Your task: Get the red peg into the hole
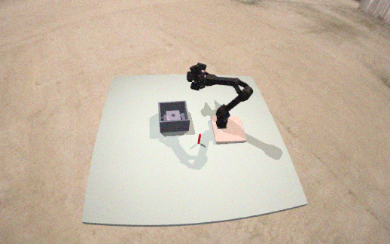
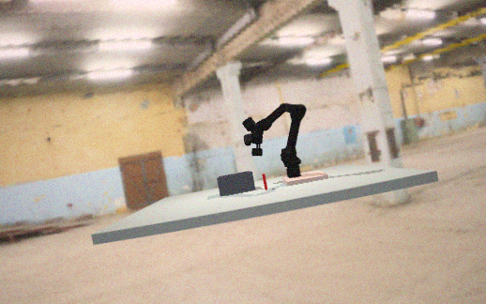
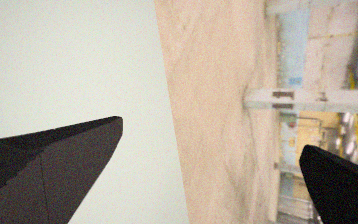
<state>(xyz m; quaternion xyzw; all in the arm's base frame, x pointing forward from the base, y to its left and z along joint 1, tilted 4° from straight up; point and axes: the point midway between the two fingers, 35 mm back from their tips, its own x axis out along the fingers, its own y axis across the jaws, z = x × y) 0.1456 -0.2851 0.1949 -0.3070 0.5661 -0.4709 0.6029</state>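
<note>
My gripper tip is 420 mm to the right of the red peg, 190 mm above it and 30 mm short of it. The rest, counted from my gripper tip: plate: 230 mm to the left, 190 mm below, 180 mm ahead; then dark box: 230 mm to the left, 210 mm below, 180 mm ahead.
</note>
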